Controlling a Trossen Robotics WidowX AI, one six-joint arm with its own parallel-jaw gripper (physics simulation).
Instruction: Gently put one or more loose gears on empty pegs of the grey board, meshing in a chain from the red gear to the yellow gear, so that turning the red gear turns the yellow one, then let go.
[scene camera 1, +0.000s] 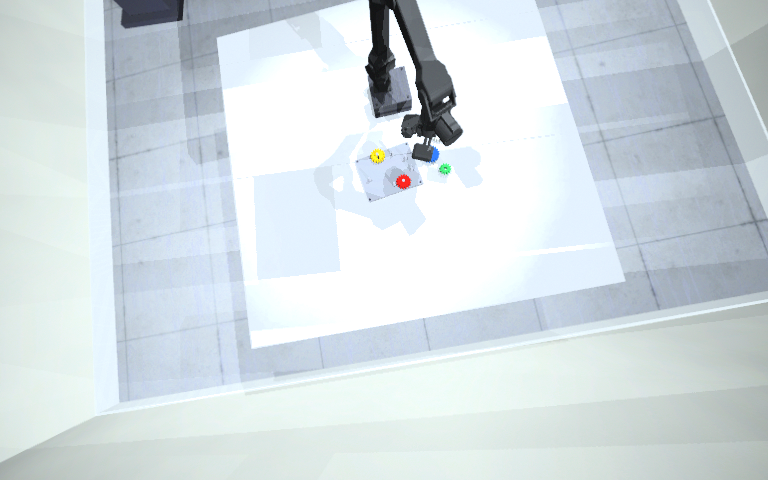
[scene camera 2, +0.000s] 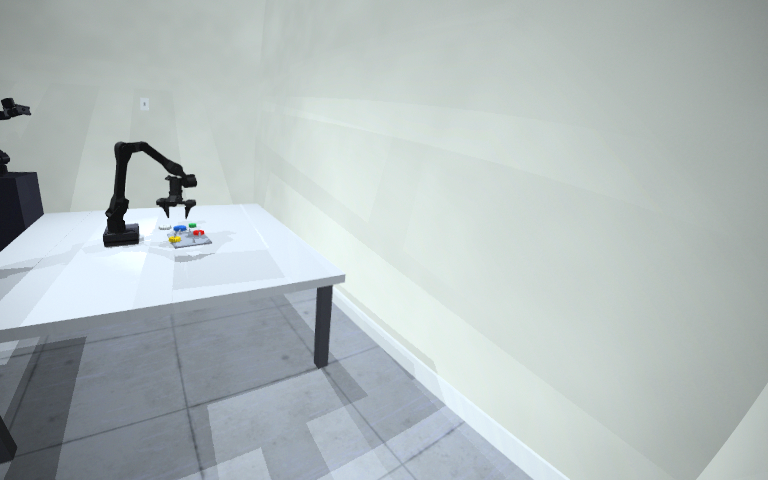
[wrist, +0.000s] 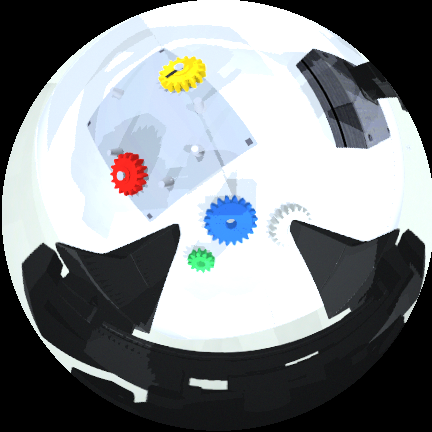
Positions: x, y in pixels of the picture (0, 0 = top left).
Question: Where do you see a blue gear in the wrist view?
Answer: At 215, 221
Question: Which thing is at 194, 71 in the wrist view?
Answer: A yellow gear.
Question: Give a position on a white gear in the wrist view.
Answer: At 279, 229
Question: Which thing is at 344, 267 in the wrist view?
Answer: The gripper.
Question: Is the gripper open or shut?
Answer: Open.
